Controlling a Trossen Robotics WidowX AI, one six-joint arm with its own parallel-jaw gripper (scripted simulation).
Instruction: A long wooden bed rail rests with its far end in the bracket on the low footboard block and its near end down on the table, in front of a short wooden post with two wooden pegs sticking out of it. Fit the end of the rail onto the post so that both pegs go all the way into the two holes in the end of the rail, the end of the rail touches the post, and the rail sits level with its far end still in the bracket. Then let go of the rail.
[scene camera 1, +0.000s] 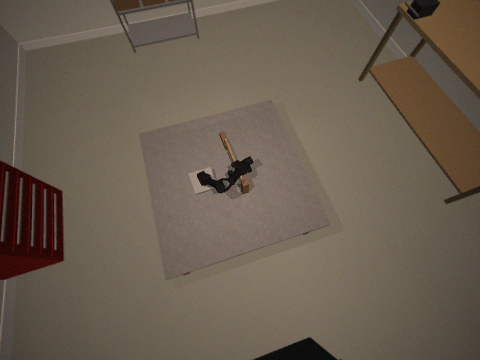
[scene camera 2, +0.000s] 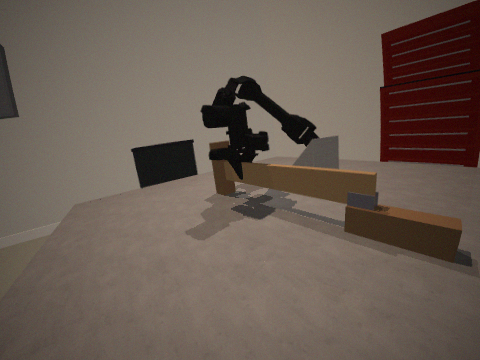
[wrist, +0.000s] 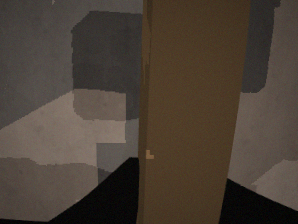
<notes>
I see my gripper and a wooden bed rail.
My gripper shows as well in the wrist view.
</notes>
